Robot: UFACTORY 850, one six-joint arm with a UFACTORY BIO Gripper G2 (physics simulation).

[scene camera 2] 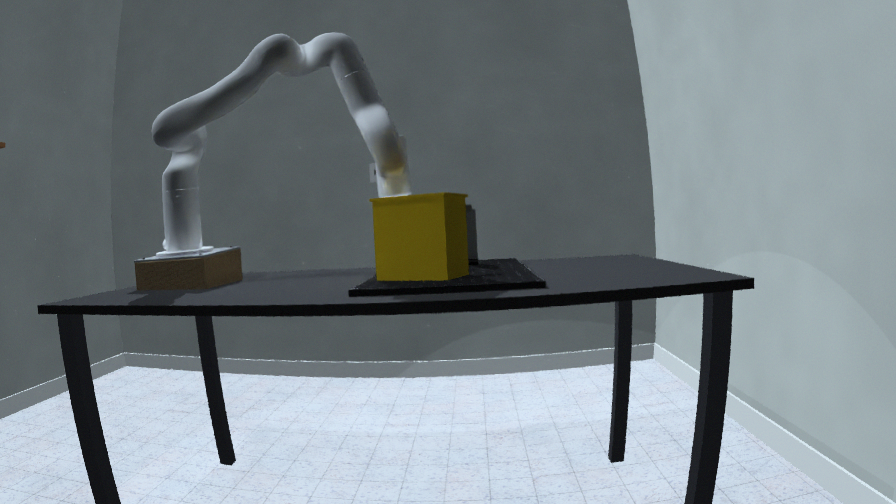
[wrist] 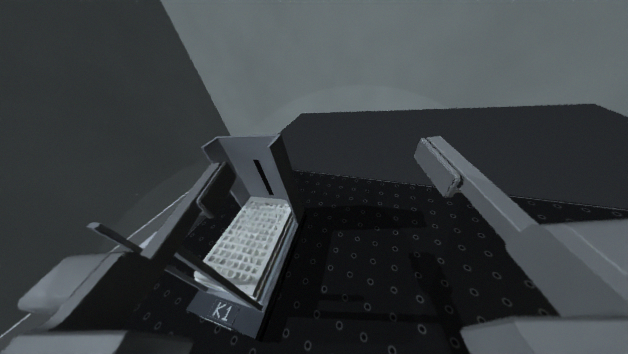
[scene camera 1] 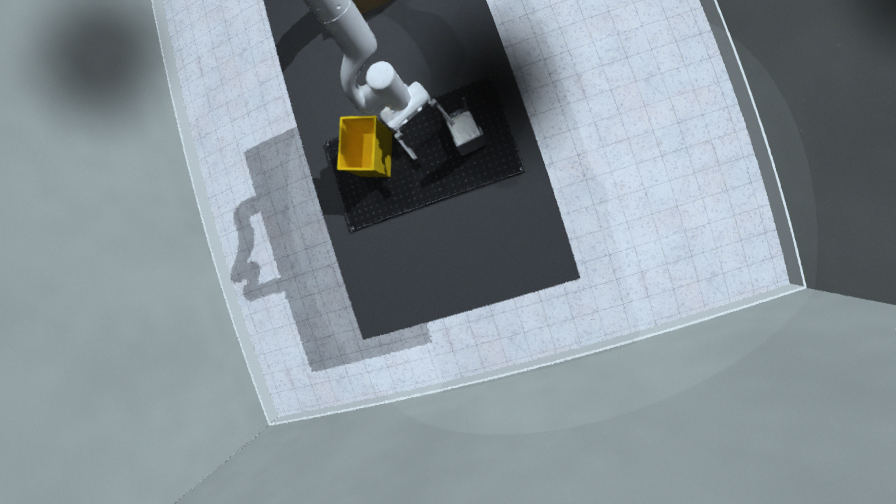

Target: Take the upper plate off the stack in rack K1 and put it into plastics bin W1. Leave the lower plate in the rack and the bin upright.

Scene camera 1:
my gripper: 434,141
yellow bin W1: 365,145
